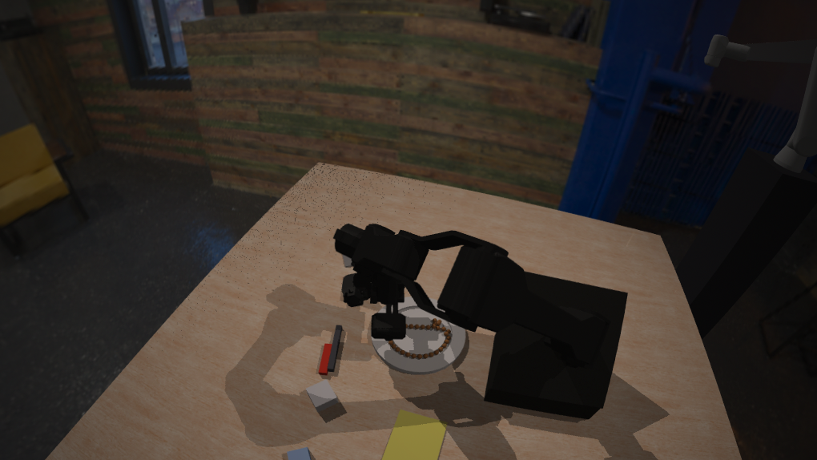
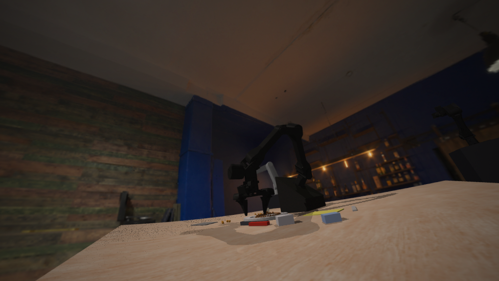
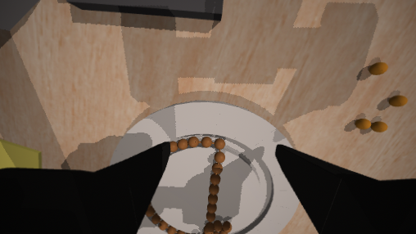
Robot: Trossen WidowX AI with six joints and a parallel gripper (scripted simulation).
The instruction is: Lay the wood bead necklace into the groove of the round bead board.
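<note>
Now: the round white bead board 7 cm behind my gripper tip and 1 cm below it. Round my gripper tip: grey block: 20 cm to the left, 8 cm ahead, 1 cm below; then dark bar: 10 cm to the left, 10 cm ahead, 2 cm below; then pale cube: 20 cm behind, 12 cm to the right.
</note>
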